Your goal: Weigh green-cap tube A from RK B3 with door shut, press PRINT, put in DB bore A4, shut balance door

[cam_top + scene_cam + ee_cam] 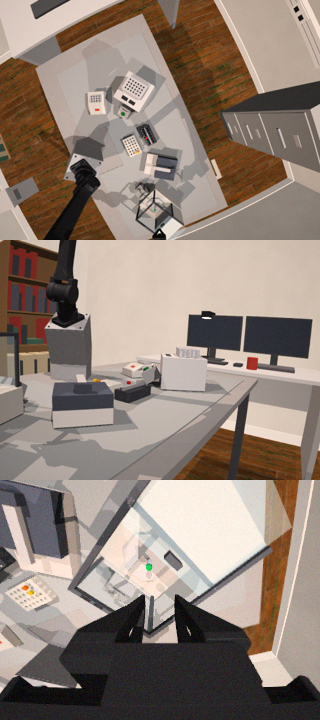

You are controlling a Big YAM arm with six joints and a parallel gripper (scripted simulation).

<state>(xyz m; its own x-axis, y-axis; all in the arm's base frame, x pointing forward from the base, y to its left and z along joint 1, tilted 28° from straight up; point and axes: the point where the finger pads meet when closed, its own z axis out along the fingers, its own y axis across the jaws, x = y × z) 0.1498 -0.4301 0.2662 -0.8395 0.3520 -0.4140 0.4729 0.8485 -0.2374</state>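
The tinted glass pane is 10 mm ahead of my hand, 50 mm to the right of it and 80 mm below it. The rest, counted from my hand: spectrophotometer 160 mm ahead, 240 mm to the left, 220 mm below; then white print key 50 mm behind, 180 mm to the left, 220 mm below; then pale pan 10 mm behind, 40 mm to the left, 210 mm below.
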